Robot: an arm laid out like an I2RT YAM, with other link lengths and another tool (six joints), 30 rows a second.
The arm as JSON. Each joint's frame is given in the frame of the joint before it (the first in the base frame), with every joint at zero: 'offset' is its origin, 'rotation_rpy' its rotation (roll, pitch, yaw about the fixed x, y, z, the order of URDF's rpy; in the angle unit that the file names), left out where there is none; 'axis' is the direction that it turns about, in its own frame. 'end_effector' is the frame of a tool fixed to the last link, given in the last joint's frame.
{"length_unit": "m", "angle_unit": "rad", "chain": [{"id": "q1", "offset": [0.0, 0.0, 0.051], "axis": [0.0, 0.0, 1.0]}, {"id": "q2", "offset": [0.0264, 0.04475, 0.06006], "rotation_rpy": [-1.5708, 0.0, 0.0], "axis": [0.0, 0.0, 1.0]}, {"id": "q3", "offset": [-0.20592, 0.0, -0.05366], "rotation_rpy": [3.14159, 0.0, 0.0], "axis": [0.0, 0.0, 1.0]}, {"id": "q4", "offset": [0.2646, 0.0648, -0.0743], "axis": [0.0, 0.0, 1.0]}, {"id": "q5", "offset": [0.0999, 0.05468, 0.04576], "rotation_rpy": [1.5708, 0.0, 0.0], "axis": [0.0, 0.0, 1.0]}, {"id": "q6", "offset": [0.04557, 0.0, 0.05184], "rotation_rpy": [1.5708, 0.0, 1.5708], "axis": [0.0, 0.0, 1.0]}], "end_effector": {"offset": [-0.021, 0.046, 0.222], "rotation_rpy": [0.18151, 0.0, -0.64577]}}
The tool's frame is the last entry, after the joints.
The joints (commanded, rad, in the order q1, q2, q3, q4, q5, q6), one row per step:
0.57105, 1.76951, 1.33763, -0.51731, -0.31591, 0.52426
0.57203, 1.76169, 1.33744, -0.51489, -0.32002, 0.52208
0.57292, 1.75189, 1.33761, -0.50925, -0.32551, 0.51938
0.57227, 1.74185, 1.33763, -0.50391, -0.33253, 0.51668
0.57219, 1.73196, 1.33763, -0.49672, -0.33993, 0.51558
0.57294, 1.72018, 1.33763, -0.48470, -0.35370, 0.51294
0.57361, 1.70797, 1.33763, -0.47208, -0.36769, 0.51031
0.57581, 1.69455, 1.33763, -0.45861, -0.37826, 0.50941
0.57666, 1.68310, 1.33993, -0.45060, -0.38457, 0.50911
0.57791, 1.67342, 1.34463, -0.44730, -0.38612, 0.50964
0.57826, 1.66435, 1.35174, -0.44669, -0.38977, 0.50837
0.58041, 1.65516, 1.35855, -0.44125, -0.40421, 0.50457
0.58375, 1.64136, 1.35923, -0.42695, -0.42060, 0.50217
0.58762, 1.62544, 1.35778, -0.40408, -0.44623, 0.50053
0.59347, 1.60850, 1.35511, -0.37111, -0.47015, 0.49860
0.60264, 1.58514, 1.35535, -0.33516, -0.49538, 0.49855
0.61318, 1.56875, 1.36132, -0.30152, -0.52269, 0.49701
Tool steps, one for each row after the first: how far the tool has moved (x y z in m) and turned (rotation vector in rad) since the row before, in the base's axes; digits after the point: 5 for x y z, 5 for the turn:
0.00027, 0.00188, 0.00449, 0.00758, -0.00788, 0.00507
0.00110, 0.00274, 0.00634, 0.01134, -0.01228, 0.00622
0.00125, 0.00232, 0.00653, 0.01219, -0.01150, 0.00565
0.00130, 0.00285, 0.00694, 0.01377, -0.01188, 0.00534
0.00088, 0.00484, 0.00946, 0.02096, -0.01587, 0.01145
0.00084, 0.00480, 0.00993, 0.02148, -0.01679, 0.01171
0.00097, 0.00494, 0.01055, 0.02086, -0.01892, 0.00996
0.00144, 0.00322, 0.00922, 0.01557, -0.01597, 0.00543
0.00157, 0.00227, 0.00810, 0.01075, -0.01386, 0.00200
0.00134, 0.00207, 0.00858, 0.01085, -0.01354, 0.00379
-0.00095, 0.00463, 0.01056, 0.01862, -0.01520, 0.01511
-0.00148, 0.00561, 0.01221, 0.02404, -0.01978, 0.01708
-0.00286, 0.00752, 0.01524, 0.03367, -0.02330, 0.02458
-0.00238, 0.00860, 0.01754, 0.03763, -0.03267, 0.02597
-0.00415, 0.00996, 0.02358, 0.04519, -0.04129, 0.03009
-0.00587, 0.01011, 0.02267, 0.04293, -0.03926, 0.03470

